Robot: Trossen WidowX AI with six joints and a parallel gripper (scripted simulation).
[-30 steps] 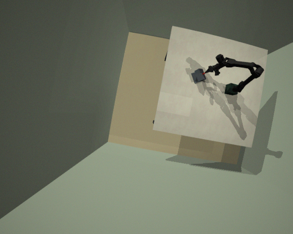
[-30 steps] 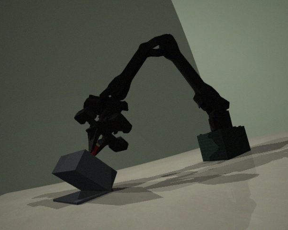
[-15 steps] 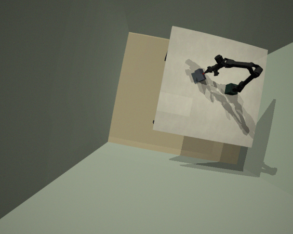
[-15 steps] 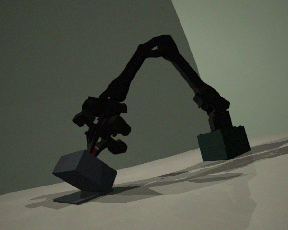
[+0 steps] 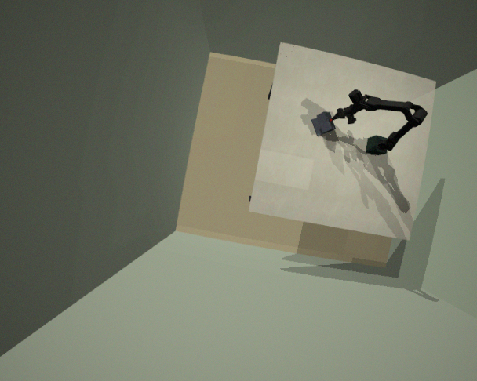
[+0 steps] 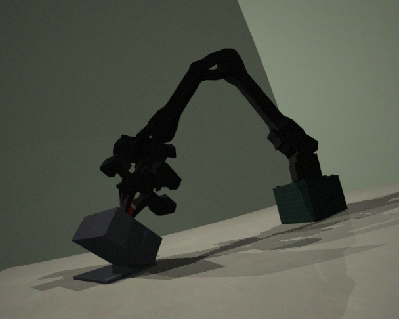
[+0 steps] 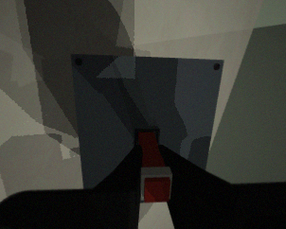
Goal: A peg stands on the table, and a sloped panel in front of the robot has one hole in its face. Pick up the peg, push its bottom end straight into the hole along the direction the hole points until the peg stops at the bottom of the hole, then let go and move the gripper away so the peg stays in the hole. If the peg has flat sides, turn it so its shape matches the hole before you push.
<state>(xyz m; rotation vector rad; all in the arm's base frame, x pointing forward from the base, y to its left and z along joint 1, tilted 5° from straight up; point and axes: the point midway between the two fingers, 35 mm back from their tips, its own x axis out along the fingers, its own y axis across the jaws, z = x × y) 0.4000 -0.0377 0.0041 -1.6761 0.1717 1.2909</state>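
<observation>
Now: gripper tip 10 mm past the red peg, 10 mm to the left of it and 10 mm below it. Round my gripper tip: grey sloped panel block: 20 mm ahead, 20 mm to the left, 30 mm below; then flat grey plate: 40 mm ahead, 30 mm to the left, 90 mm below.
</observation>
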